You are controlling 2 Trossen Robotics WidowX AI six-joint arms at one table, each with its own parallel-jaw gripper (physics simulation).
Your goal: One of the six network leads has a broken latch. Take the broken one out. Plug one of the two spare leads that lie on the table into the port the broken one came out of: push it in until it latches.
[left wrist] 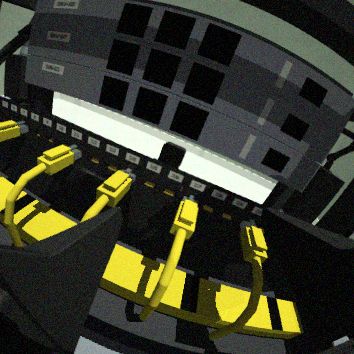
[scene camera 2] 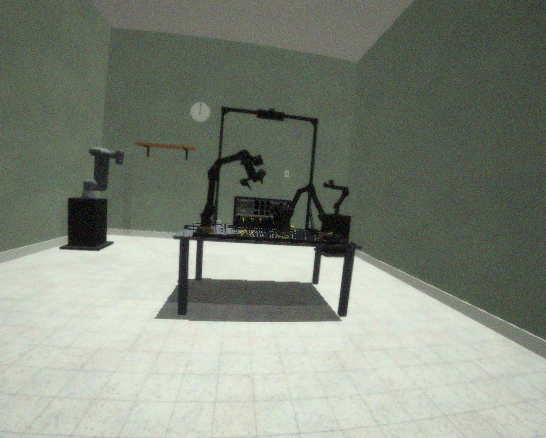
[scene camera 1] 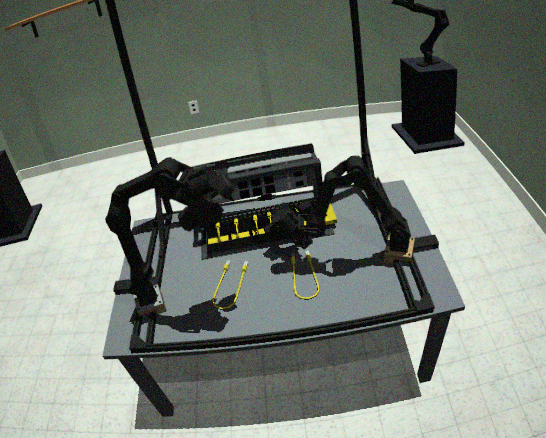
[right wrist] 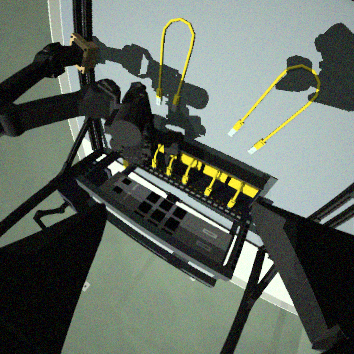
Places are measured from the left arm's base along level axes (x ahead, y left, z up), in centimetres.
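Pixels of known places: left gripper, fingertip midpoint: (left wrist: 192, 214) (scene camera 2: 273, 218) (right wrist: 151, 162); right gripper, fingertip midpoint: (scene camera 2: 256, 187) (right wrist: 180, 209); left arm's base, origin of the base link: (scene camera 2: 325, 232) (scene camera 1: 399, 245) (right wrist: 76, 53); right arm's base, origin of the base link: (scene camera 2: 205, 226) (scene camera 1: 147, 297).
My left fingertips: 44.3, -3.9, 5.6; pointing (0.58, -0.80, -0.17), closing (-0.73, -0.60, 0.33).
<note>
Ahead of a thing's pixels: the offset from my left fingertips to its top centre, as dx, dy, dz. "*": to the spot under its first point.
Yellow network leads @[+14.8, +10.6, -0.9] (left wrist: 185, 217) (scene camera 1: 236, 225) (right wrist: 210, 185) stand plugged in a row in the black port panel; several show in the left wrist view. Which latch is broken I cannot tell. My left gripper (left wrist: 192, 214) (scene camera 1: 311, 237) is open at the panel's right part in scene camera 1; in its wrist view two plugged leads lie between its fingers, not gripped, and its left finger covers part of a third lead's cable. My right gripper (right wrist: 180, 209) (scene camera 2: 256, 184) is open and empty, high above the panel. Two spare leads, one (scene camera 1: 239, 285) (right wrist: 257, 146) at left in scene camera 1, the other @[* -17.6, +30.9, -9.4] (scene camera 1: 306, 298) (right wrist: 178, 20) at right, lie looped on the table.
A yellow strip (left wrist: 125, 265) runs below the plugs, under their cables. A grey equipment rack @[* +2.6, -11.6, +6.1] (left wrist: 250, 120) with dark square openings stands behind the panel. Black rails (scene camera 1: 280, 334) run along the table's front edge and sides. Upright posts (scene camera 1: 132, 80) stand behind the table.
</note>
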